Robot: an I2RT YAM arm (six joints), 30 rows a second.
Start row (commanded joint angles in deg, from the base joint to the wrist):
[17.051 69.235 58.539 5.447 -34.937 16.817]
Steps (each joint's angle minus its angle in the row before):
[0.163 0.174 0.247 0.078 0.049 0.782]
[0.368 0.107 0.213 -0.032 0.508 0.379]
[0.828 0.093 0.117 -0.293 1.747 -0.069]
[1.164 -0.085 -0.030 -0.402 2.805 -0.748]
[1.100 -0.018 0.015 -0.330 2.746 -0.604]
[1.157 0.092 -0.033 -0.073 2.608 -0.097]
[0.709 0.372 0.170 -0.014 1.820 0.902]
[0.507 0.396 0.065 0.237 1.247 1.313]
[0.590 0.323 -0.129 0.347 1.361 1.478]
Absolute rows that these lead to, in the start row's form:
[17.214 69.409 58.786 5.525 -34.888 17.599]
[17.582 69.516 58.999 5.493 -34.380 17.978]
[18.410 69.609 59.116 5.200 -32.633 17.909]
[19.574 69.524 59.086 4.798 -29.828 17.161]
[20.674 69.506 59.101 4.468 -27.082 16.557]
[21.831 69.598 59.068 4.395 -24.474 16.460]
[22.540 69.970 59.238 4.381 -22.654 17.362]
[23.047 70.366 59.303 4.618 -21.407 18.675]
[23.637 70.689 59.174 4.965 -20.046 20.153]

